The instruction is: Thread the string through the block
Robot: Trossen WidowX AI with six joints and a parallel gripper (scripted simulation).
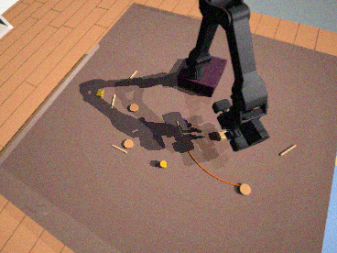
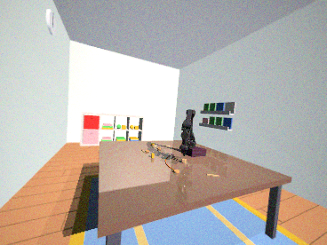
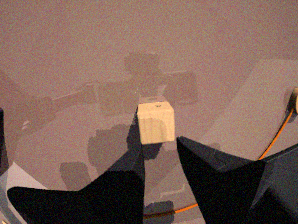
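Right now my gripper tip is 4 cm above the small wooden block. Round my gripper tip: yellow cylinder (23 cm ahead, 15 cm to the right, 4 cm below); thin wooden stick (16 cm to the right, 7 cm ahead, 5 cm below); yellow cube (62 cm to the right, 9 cm ahead, 5 cm below).
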